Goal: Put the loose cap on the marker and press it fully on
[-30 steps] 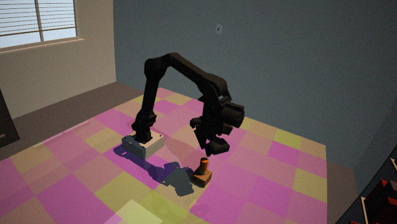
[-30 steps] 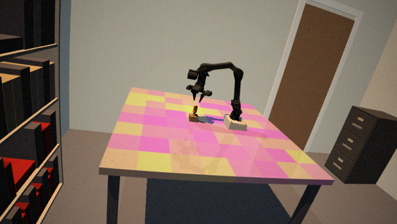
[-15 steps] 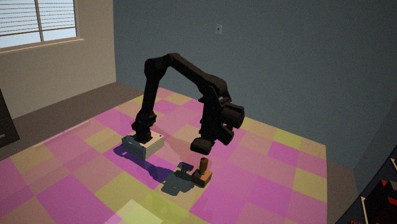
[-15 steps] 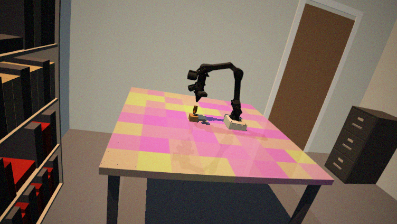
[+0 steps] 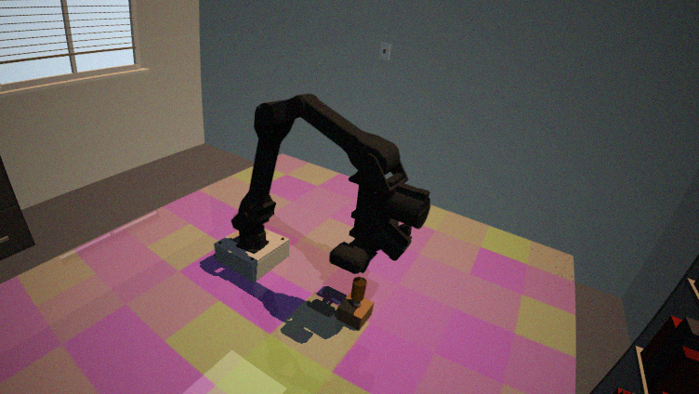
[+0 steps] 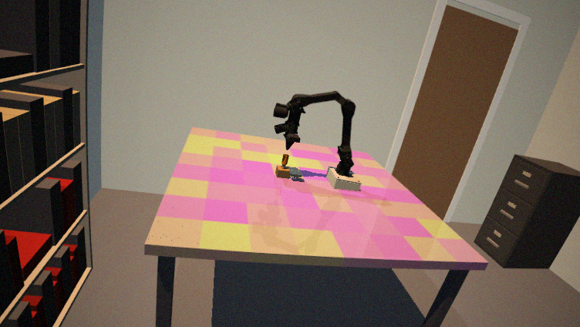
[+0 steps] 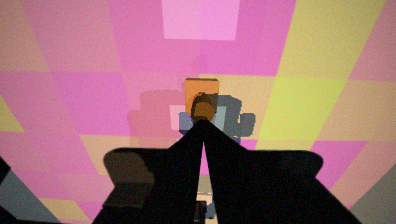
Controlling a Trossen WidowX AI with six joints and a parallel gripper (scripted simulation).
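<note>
Now: gripper tip 5 cm above the marker cap.
</note>
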